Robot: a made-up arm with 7 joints. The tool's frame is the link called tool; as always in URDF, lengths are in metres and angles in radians. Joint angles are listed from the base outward.
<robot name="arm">
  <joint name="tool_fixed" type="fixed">
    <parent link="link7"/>
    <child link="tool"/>
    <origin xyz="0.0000 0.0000 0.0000" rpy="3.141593 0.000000 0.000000"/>
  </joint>
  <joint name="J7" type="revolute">
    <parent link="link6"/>
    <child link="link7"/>
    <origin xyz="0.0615 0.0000 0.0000"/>
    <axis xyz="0 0 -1"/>
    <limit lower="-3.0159" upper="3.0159"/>
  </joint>
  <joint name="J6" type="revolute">
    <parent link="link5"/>
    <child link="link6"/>
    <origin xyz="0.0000 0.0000 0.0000"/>
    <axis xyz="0 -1 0"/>
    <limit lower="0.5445" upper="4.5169"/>
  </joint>
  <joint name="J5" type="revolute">
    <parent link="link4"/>
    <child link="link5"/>
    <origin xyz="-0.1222 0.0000 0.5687"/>
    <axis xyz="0 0 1"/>
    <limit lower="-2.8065" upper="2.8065"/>
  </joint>
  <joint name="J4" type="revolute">
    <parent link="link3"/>
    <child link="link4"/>
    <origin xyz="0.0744 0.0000 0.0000"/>
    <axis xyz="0 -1 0"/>
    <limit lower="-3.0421" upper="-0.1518"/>
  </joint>
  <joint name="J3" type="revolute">
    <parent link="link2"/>
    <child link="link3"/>
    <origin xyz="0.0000 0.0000 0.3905"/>
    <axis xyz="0 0 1"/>
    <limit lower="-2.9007" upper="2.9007"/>
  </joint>
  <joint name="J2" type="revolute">
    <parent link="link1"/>
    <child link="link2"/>
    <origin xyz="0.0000 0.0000 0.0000"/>
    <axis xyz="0 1 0"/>
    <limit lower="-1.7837" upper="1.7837"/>
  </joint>
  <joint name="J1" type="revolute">
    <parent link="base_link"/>
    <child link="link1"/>
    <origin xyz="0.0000 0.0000 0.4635"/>
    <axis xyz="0 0 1"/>
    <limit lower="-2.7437" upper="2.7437"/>
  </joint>
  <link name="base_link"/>
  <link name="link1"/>
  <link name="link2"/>
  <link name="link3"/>
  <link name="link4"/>
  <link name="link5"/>
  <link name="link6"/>
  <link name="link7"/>
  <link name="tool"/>
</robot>
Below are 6 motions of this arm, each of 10 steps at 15 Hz.
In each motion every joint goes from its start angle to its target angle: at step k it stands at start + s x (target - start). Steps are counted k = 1, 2, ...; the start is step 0. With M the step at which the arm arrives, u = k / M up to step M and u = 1 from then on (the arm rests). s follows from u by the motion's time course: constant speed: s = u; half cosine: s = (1 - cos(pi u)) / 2; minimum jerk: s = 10 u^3 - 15 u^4 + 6 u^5.
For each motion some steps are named. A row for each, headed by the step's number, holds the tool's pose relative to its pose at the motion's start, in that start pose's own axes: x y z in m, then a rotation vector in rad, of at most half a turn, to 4 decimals.
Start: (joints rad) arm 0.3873 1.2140 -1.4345 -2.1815 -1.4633 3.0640 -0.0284
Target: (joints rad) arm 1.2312 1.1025 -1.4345 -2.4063 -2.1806 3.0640 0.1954
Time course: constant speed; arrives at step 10
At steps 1, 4, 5, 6, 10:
1: 0.0162 0.0113 -0.0395 -0.0625 0.0275 -0.0619
4: 0.0584 0.0259 -0.1584 -0.2567 0.0958 -0.2526
5: 0.0702 0.0248 -0.1972 -0.3235 0.1136 -0.3175
6: 0.0807 0.0209 -0.2353 -0.3913 0.1289 -0.3831
10: 0.1108 -0.0188 -0.3760 -0.6717 0.1620 -0.6505

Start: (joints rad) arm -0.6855 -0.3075 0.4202 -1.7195 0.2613 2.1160 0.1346
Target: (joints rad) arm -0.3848 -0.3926 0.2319 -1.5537 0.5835 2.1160 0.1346
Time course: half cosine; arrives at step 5
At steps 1, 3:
1: -0.0006 -0.0076 -0.0173 0.0408 0.0178 0.0033
3: -0.0107 -0.0406 -0.1211 0.2934 0.1091 0.0178

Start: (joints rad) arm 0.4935 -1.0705 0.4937 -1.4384 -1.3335 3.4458 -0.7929
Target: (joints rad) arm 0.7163 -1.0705 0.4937 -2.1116 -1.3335 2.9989 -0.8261
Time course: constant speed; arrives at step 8
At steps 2, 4, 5, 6, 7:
2: 0.0355 -0.0683 0.0036 0.1789 0.0090 0.0708
4: 0.0815 -0.1329 -0.0025 0.3594 0.0336 0.1232
5: 0.1080 -0.1633 -0.0096 0.4495 0.0515 0.1420
6: 0.1364 -0.1922 -0.0193 0.5392 0.0731 0.1556
7: 0.1665 -0.2195 -0.0320 0.6281 0.0982 0.1637

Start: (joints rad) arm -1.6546 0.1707 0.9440 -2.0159 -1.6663 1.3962 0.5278
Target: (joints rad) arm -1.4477 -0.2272 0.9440 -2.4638 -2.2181 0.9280 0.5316
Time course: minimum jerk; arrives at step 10
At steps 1, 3, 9, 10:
1: -0.0013 -0.0007 -0.0017 -0.0090 0.0012 -0.0005
3: -0.0249 -0.0127 -0.0296 -0.1710 0.0224 -0.0037
9: -0.1642 -0.0736 -0.1178 -1.0002 0.1396 0.1775
10: -0.1657 -0.0742 -0.1183 -1.0082 0.1409 0.1810

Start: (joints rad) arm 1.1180 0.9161 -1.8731 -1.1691 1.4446 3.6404 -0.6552
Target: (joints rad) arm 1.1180 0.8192 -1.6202 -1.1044 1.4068 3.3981 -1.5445
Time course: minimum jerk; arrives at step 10
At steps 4, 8, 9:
4: -0.0120 -0.0162 -0.0014 0.0958 -0.0974 -0.2302
8: -0.0261 -0.0506 -0.0080 0.3607 -0.1847 -0.6645
9: -0.0266 -0.0535 -0.0087 0.3846 -0.1847 -0.6974

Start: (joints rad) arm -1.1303 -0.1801 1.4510 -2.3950 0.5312 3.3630 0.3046
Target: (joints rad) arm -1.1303 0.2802 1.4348 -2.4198 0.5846 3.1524 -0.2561
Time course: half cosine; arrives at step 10
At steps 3, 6, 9, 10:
3: 0.0001 0.0150 0.0109 0.0094 -0.0971 -0.0300
6: -0.0076 0.0459 0.0352 0.0795 -0.3055 -0.0988
9: -0.0195 0.0655 0.0524 0.1712 -0.4438 -0.1480
10: -0.0206 0.0669 0.0536 0.1795 -0.4537 -0.1517

